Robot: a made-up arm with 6 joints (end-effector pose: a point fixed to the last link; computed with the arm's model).
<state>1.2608 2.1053 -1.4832 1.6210 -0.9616 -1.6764</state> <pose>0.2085 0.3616 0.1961 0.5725 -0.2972 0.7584 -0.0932</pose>
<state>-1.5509 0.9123 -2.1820 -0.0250 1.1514 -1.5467</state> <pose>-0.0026 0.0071 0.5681 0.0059 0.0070 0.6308 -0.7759</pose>
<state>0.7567 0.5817 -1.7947 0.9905 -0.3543 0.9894</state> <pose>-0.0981 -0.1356 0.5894 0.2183 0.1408 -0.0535 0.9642</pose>
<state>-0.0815 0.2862 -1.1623 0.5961 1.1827 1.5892</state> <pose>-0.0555 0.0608 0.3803 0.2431 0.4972 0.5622 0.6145</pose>
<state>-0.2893 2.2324 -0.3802 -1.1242 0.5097 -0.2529</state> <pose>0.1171 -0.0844 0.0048 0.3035 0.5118 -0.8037 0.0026</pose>
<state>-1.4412 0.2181 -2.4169 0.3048 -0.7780 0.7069</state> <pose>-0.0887 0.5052 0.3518 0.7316 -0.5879 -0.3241 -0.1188</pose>
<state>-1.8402 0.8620 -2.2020 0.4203 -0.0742 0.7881</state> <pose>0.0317 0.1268 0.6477 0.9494 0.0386 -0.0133 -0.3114</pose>
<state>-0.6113 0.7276 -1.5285 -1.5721 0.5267 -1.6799</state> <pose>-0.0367 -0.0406 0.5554 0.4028 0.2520 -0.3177 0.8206</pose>
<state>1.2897 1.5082 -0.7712 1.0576 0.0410 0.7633</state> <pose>0.0734 0.2682 0.2032 0.0092 -0.2286 -0.8706 -0.4355</pose>
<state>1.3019 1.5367 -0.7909 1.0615 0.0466 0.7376</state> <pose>0.0712 0.2751 0.2000 0.0095 -0.2134 -0.8770 -0.4304</pose>
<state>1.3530 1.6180 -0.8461 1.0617 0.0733 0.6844</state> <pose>0.0582 0.2951 0.1892 0.0201 -0.1644 -0.8956 -0.4128</pose>
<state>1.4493 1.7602 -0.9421 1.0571 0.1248 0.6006</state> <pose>0.0280 0.3268 0.1663 0.0430 -0.0741 -0.9211 -0.3797</pose>
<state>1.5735 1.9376 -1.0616 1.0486 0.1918 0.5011</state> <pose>-0.0189 0.3574 0.1313 0.0736 0.0428 -0.9380 -0.3359</pose>
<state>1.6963 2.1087 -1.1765 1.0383 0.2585 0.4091</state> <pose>-0.0713 0.3746 0.0914 0.1041 0.1571 -0.9381 -0.2907</pose>
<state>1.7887 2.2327 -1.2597 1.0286 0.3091 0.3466</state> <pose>-0.1125 0.3780 0.0594 0.1271 0.2399 -0.9279 -0.2556</pose>
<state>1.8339 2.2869 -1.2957 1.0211 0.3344 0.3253</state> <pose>-0.1326 0.3759 0.0446 0.1387 0.2768 -0.9206 -0.2379</pose>
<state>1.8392 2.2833 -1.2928 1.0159 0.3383 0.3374</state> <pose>-0.1346 0.3743 0.0453 0.1412 0.2765 -0.9209 -0.2356</pose>
